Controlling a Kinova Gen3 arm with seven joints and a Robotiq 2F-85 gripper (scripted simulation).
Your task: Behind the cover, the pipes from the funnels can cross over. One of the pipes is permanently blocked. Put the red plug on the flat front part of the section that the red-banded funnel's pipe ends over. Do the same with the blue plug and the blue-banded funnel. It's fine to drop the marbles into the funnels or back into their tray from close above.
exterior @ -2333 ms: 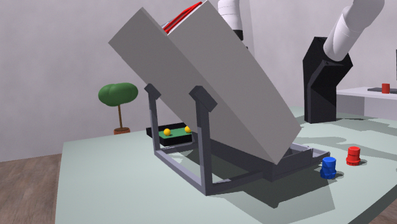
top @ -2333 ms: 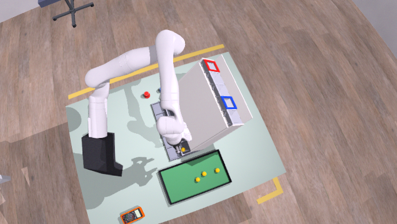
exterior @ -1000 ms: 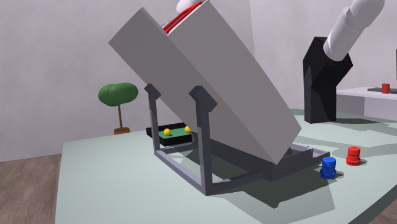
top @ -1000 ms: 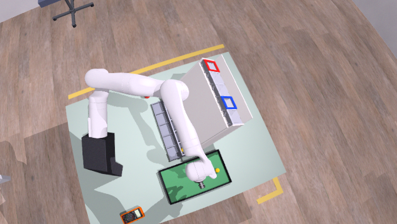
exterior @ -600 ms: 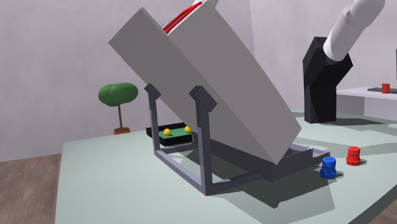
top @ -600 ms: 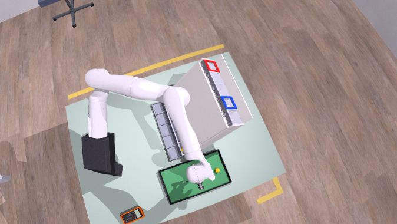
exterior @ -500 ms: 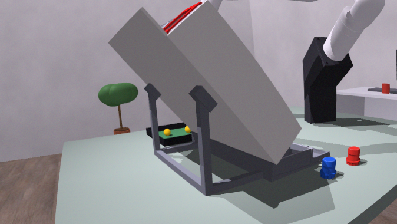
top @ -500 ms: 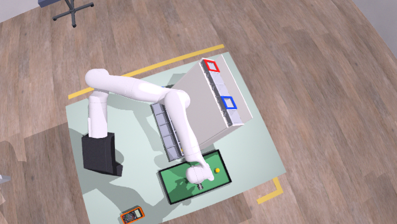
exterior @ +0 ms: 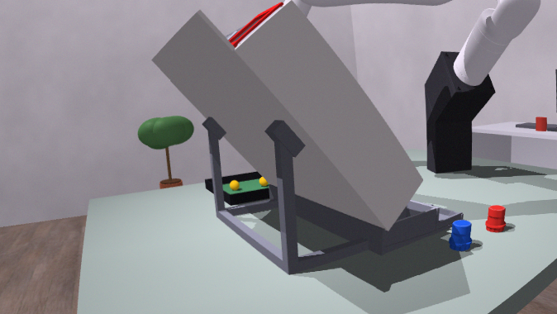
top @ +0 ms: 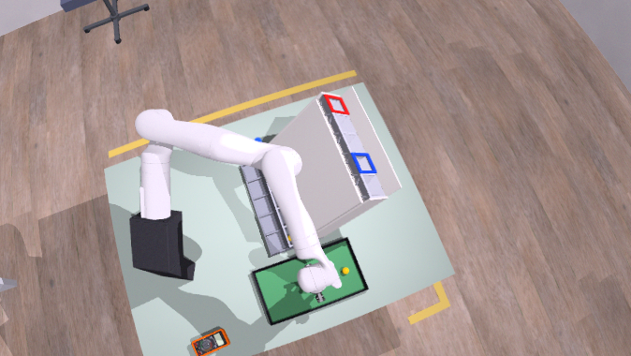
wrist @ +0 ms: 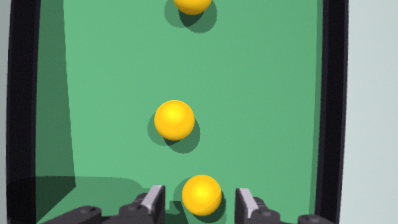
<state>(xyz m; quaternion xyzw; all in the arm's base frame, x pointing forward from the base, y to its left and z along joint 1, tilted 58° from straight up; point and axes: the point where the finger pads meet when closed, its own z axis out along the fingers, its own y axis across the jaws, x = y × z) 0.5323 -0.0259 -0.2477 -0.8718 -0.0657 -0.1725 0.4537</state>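
My gripper is now 40 mm above the green tray, 20 mm to the right of it and 10 mm past it. Round my hand: slanted grey cover (370 mm to the left, 160 mm above, 10 mm ahead); then orange multimeter (390 mm behind, 190 mm to the right, 30 mm below).
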